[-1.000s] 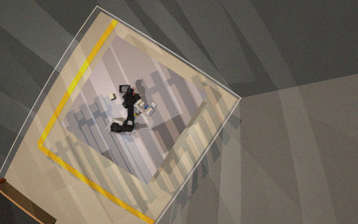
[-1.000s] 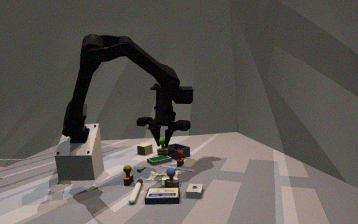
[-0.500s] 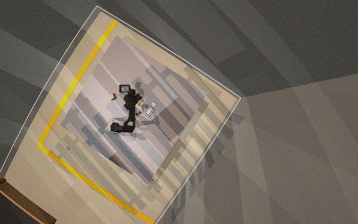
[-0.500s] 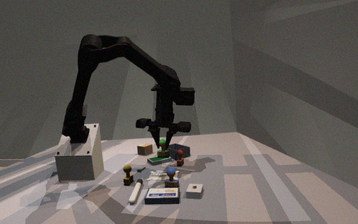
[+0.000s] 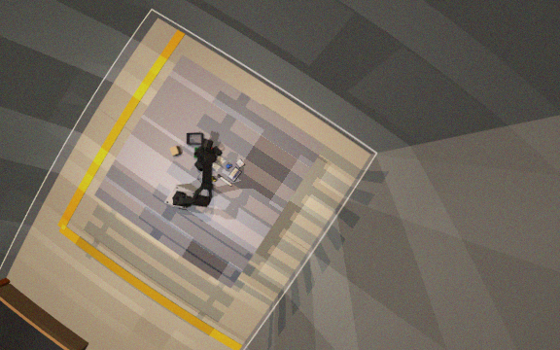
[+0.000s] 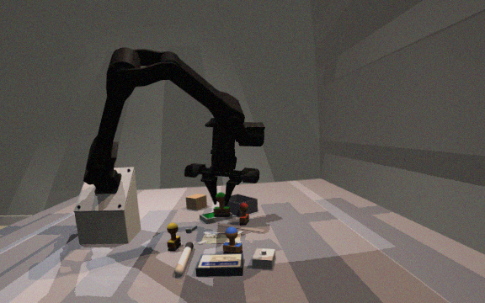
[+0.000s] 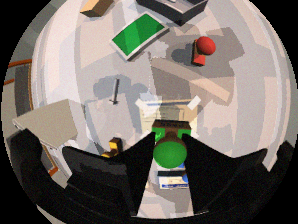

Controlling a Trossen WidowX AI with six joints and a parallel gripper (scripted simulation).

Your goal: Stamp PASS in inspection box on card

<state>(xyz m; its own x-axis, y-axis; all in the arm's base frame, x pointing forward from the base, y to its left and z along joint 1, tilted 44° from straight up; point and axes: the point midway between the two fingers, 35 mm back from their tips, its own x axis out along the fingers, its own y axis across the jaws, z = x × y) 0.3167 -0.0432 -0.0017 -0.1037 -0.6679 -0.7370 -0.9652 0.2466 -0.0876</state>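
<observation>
The card lies 9 cm below my gripper tip and 1 cm to the right of it. The rest, counted from my gripper tip: green-knobbed stamp (1 cm below); then blue-knobbed stamp (11 cm to the right, 7 cm below, 3 cm ahead); then red-knobbed stamp (9 cm to the left, 7 cm below, 6 cm ahead).
</observation>
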